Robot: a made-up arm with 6 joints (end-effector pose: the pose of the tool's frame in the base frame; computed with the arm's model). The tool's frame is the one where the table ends. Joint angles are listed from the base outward.
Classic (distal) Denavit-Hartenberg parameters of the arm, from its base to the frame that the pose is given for. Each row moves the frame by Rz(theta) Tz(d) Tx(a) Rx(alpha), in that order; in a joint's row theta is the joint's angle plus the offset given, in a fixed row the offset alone. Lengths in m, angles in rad.
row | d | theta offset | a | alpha
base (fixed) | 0 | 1.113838 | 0.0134 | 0
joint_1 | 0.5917 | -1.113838 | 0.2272 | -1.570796
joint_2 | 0 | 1.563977 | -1.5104 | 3.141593
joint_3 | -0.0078 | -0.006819 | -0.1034 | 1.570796
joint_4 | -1.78 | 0 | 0.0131 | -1.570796
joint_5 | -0.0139 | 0 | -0.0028 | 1.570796
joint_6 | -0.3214 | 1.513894 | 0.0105 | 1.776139
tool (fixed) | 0.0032 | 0.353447 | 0 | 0
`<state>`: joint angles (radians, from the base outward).
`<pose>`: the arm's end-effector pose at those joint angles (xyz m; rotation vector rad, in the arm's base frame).
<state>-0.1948 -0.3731 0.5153 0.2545 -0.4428 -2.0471</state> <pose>0.9974 -0.1939 3.5670 -0.7301 0.9840 1.0220</pose>
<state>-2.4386 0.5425 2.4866 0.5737 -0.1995 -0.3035</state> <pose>-0.1699 -0.0955 3.8292 -1.1060 -1.0570 2.1633</pose>
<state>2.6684 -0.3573 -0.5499 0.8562 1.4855 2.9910</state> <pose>-1.4554 0.4724 1.9411 0.1362 1.0562 -0.8014</pose>
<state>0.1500 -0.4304 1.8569 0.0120 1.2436 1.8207</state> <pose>-1.9180 -0.2543 3.1082 1.6937 0.8012 -0.5899</pose>
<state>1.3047 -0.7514 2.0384 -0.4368 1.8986 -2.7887</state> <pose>-0.5654 -2.4366 1.9107 0.1429 -2.5676 -1.7858</pose>
